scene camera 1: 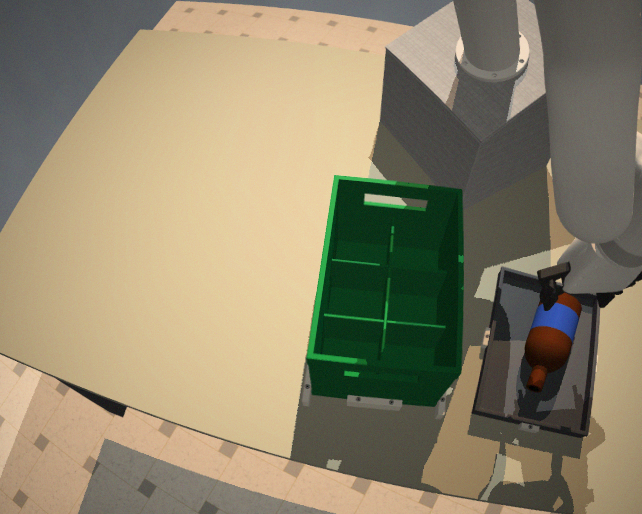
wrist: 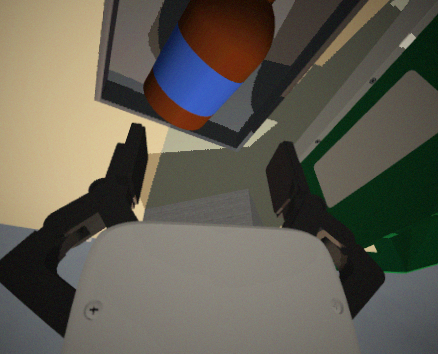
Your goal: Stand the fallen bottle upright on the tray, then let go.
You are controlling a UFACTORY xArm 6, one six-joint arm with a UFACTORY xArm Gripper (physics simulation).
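Places are measured from the arm's base along level axes (x back, y right, z up), in millimetres.
Where they show: gripper, fingertip midpoint: (scene camera 1: 572, 300) (wrist: 212, 148); arm's base, link origin: (scene camera 1: 492, 53).
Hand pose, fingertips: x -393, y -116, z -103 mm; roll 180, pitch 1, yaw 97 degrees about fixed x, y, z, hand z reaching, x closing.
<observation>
Each offset is from my fingertips to the top centre of the thing.
The brown bottle @(dx -31, dy +1, dz -63 mm) (scene camera 1: 549, 345) (wrist: 195, 75) with a blue label lies on its side in the grey tray (scene camera 1: 495, 385) (wrist: 125, 94). In the scene view its neck points toward the tray's lower edge and its base is at the upper end. In the wrist view the neck is mostly cut off at the top. My gripper (scene camera 1: 576, 303) (wrist: 212, 148) is open and empty. Its fingers appear on either side of the bottle's base end in the scene view; in the wrist view the base lies just beyond the fingertips. The exact height gap cannot be told.
A green crate @(dx +10, dy +266, dz +33 mm) (scene camera 1: 309, 321) (wrist: 350, 220) with dividers stands left of the tray in the scene view, close beside it. The grey robot pedestal (scene camera 1: 428, 117) (wrist: 215, 207) stands behind the crate and tray. The table's near edge runs below both containers.
</observation>
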